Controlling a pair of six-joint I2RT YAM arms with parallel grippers.
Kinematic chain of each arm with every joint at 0, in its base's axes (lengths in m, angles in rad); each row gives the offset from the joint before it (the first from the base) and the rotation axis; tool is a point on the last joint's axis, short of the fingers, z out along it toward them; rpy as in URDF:
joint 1: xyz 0 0 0.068 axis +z
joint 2: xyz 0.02 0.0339 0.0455 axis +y
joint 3: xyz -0.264 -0.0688 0 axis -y
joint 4: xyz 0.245 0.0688 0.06 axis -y
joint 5: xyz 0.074 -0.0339 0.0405 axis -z
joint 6: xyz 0.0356 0 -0.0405 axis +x
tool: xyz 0 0 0 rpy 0 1.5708 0
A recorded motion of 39 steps. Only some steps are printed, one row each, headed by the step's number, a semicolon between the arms.
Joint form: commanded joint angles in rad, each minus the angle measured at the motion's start. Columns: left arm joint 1, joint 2, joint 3, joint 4, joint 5, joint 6; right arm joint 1, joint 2, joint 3, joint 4, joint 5, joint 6.
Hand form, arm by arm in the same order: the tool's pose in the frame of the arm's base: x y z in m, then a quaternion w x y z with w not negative. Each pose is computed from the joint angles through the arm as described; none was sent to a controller.
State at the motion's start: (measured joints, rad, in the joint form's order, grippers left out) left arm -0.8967 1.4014 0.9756 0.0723 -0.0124 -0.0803; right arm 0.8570 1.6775 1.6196 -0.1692 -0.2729 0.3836
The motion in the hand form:
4: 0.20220 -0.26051 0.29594 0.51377 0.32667 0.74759 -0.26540; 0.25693 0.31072 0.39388 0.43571 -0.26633 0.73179 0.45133
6: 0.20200 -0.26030 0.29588 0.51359 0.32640 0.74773 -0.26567; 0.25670 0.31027 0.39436 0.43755 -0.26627 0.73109 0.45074
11: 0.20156 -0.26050 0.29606 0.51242 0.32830 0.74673 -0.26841; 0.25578 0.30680 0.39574 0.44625 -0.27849 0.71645 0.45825
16: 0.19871 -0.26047 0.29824 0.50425 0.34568 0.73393 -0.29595; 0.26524 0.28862 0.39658 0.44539 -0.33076 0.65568 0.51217
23: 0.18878 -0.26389 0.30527 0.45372 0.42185 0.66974 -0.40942; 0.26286 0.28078 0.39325 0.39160 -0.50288 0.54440 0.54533
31: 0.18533 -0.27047 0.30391 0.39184 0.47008 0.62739 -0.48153; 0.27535 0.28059 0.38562 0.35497 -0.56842 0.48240 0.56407
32: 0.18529 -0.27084 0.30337 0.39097 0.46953 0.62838 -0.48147; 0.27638 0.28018 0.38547 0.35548 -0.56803 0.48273 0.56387
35: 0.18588 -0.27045 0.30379 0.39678 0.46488 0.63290 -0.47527; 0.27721 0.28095 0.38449 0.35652 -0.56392 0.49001 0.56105
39: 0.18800 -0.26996 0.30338 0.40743 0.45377 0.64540 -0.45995; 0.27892 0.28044 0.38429 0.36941 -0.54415 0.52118 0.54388
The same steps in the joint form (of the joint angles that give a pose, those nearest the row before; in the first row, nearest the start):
4: -0.0165 0.0082 0.0272 -0.0032 -0.0107 0.0073; -0.0024 0.0031 -0.0119 0.0180 -0.0175 0.0052
6: -0.0166 0.0071 0.0261 -0.0033 -0.0106 0.0064; -0.0025 0.0010 -0.0133 0.0198 -0.0153 0.0034
11: -0.0173 0.0065 0.0261 -0.0033 -0.0039 0.0063; -0.0088 -0.0142 -0.0373 0.0578 -0.0428 -0.0161
16: -0.0164 -0.0028 0.0209 0.0074 0.0672 0.0080; -0.0761 -0.0426 -0.1088 0.2016 -0.2665 -0.0430
23: -0.0131 -0.0141 0.0176 0.0467 0.3856 0.0109; -0.1137 -0.0314 -0.0848 0.1118 -0.6708 -0.3184
31: -0.0117 0.0144 0.0341 0.0518 0.6158 -0.0014; -0.1449 0.0331 -0.0104 -0.0061 -0.8769 -0.4952
32: -0.0126 0.0158 0.0338 0.0520 0.6144 -0.0032; -0.1475 0.0348 -0.0091 -0.0057 -0.8780 -0.4954
35: -0.0124 0.0141 0.0341 0.0505 0.5932 -0.0032; -0.1468 0.0373 -0.0089 -0.0057 -0.8621 -0.4883
39: -0.0108 0.0145 0.0360 0.0437 0.5449 -0.0034; -0.1472 0.0316 -0.0137 -0.0057 -0.7818 -0.4598

